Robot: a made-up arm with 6 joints.
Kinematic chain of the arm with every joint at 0, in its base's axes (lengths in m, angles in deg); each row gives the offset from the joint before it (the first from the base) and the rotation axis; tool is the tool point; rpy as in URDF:
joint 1: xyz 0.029 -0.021 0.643 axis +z
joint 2: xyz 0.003 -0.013 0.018 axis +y
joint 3: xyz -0.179 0 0.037 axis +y
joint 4: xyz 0.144 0 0 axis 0.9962 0 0.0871
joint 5: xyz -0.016 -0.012 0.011 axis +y
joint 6: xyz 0.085 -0.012 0.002 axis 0.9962 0 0.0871
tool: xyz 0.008 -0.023 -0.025 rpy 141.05 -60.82 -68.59
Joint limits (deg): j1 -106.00..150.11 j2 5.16..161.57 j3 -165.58..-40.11 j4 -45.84..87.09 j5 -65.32..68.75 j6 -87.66..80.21
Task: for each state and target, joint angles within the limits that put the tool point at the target. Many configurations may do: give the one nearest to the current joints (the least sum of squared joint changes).
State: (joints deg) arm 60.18 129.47 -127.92 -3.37 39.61 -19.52
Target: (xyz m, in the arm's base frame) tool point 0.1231 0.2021 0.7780
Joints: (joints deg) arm 80.15 99.59 -111.16 6.62 63.93 -10.24
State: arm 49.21 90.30 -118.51 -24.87 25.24 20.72
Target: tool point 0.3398 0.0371 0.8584
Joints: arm 23.06 111.53 -128.12 -27.92 14.03 16.72
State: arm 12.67 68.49 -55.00 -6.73 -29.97 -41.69
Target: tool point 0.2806 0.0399 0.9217
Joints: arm 25.43 94.40 -97.68 -17.01 -32.76 -41.03
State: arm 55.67 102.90 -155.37 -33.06 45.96 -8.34
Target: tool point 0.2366 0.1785 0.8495
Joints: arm 62.77 114.30 -144.02 -28.05 55.27 -4.79
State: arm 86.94 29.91 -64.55 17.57 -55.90 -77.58
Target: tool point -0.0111 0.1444 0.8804
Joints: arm 127.78 65.34 -51.71 1.85 -44.56 -77.57
